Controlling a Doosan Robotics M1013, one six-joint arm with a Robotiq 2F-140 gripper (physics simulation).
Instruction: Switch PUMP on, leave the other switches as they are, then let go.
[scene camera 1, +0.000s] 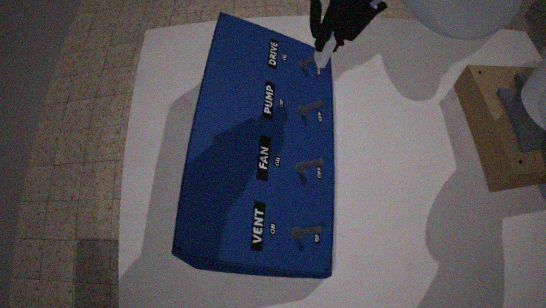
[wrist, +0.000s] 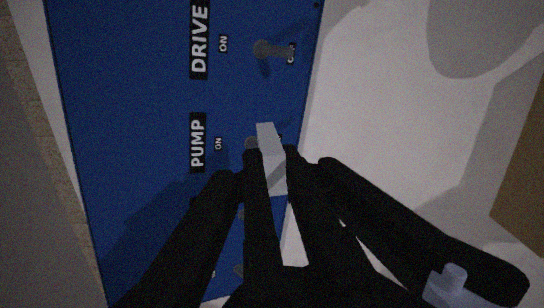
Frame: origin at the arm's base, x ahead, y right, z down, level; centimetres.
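Where they show: gripper, fingertip midpoint: (scene camera 1: 319, 61) (wrist: 265, 138); arm's base at its link origin: (scene camera 1: 533, 120).
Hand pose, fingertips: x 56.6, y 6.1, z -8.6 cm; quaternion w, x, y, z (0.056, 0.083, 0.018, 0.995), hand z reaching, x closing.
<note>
Each offset is from my fingertips to the top centre of the thing. Level surfaces: height alone.
A blue panel (scene camera 1: 235, 60) (wrist: 125, 75) carries four grey toggle levers, each beside a name label. The PUMP lever @[dx +0.8, dy -4.4, dz +6.3 cm] (scene camera 1: 311, 108) leans toward OFF; in the wrist view its round base (wrist: 251, 143) shows and the rest is hidden behind the fingers. The DRIVE lever @[dx -0.2, dy +7.6, dz +6.3 cm] (scene camera 1: 305, 63) (wrist: 274, 51), FAN lever @[dx +1.9, dy -16.3, dz +6.3 cm] (scene camera 1: 310, 166) and VENT lever @[dx +3.0, dy -28.3, dz +6.3 cm] (scene camera 1: 307, 232) also lean toward OFF. My gripper (scene camera 1: 321, 62) (wrist: 265, 138) is shut and empty, pale fingertips together. In the scene view the tips overlap the panel's right edge by the DRIVE lever. Whether they touch anything cannot be told.
The panel stands on a white table @[dz +19.4 cm] (scene camera 1: 385, 175) (wrist: 380, 100). A wooden box (scene camera 1: 475, 130) (wrist: 520, 185) stands to the right, with a grey part (scene camera 1: 520, 120) on its top. A large pale rounded body (scene camera 1: 465, 15) hangs at the upper right in the scene view.
</note>
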